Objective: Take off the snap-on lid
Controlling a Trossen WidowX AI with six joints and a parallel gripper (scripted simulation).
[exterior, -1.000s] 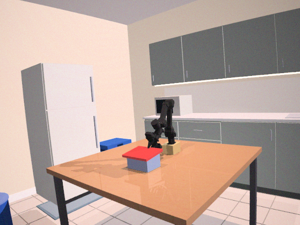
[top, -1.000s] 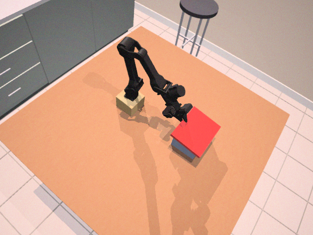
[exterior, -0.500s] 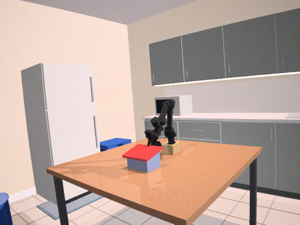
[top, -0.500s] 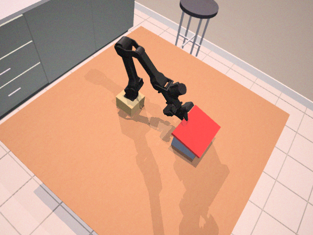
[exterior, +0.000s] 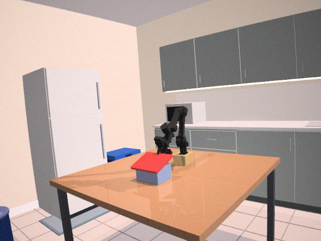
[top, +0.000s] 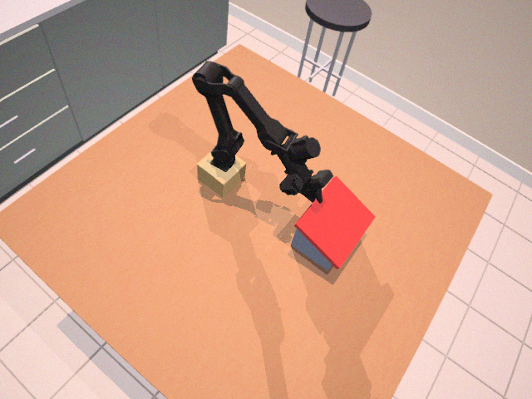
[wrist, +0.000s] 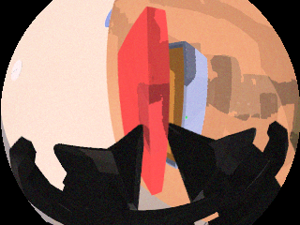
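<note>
Right now the red lid is 80 mm ahead of my gripper tip, 10 mm to the right of it and 20 mm below it. Also, from my gripper tip: storage box (60 mm ahead, 10 mm to the right, 100 mm below).
</note>
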